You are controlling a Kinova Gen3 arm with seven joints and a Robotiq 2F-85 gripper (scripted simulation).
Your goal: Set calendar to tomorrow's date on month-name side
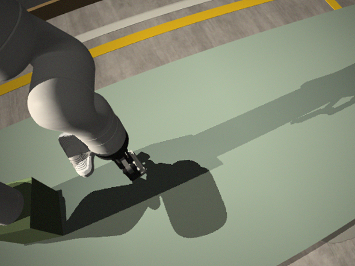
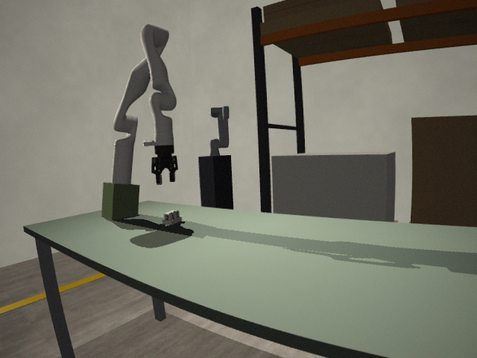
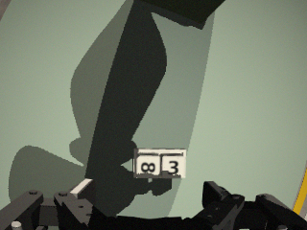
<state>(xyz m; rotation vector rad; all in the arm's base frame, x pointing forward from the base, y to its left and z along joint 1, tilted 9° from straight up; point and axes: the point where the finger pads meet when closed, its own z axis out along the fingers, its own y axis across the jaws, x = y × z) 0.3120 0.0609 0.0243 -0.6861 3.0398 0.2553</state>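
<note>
My hand is 14 cm above the white cube. Round my hand: white tray: 2 cm to the left, 16 cm below.
</note>
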